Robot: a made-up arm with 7 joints.
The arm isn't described. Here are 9 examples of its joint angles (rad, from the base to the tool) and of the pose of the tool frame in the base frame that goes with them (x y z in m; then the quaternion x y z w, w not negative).
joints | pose
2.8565 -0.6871 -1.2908 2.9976 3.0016 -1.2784 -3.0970 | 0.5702 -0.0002 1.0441 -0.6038 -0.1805 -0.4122 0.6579
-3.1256 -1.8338 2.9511 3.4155 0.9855 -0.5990 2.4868 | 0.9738 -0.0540 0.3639 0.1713 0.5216 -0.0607 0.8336
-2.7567 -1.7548 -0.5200 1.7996 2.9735 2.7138 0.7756 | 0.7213 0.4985 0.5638 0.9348 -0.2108 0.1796 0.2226
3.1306 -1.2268 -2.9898 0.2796 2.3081 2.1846 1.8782 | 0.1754 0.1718 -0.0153 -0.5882 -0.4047 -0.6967 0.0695
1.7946 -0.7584 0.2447 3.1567 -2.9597 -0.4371 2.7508 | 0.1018 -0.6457 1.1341 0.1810 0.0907 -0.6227 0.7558
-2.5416 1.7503 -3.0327 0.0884 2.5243 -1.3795 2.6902 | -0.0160 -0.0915 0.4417 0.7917 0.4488 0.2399 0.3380
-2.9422 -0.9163 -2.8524 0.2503 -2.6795 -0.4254 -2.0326 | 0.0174 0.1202 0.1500 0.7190 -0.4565 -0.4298 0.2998
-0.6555 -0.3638 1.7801 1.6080 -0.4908 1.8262 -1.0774 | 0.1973 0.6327 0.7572 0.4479 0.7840 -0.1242 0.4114
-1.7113 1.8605 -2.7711 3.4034 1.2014 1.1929 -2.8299 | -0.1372 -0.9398 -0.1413 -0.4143 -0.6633 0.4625 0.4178
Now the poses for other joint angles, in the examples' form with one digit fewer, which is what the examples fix.
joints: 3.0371 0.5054 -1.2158 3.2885 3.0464 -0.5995 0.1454
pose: -0.476 0.077 1.217 -0.360 0.035 0.718 0.595
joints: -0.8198 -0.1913 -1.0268 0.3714 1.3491 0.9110 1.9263
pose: -0.064 -0.402 0.291 0.666 0.549 0.229 0.449
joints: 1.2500 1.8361 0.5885 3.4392 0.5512 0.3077 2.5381
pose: 0.492 0.938 0.267 -0.305 0.693 0.531 0.379
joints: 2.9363 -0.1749 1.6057 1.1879 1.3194 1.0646 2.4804
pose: -0.007 -0.702 0.637 0.652 0.582 0.110 0.474
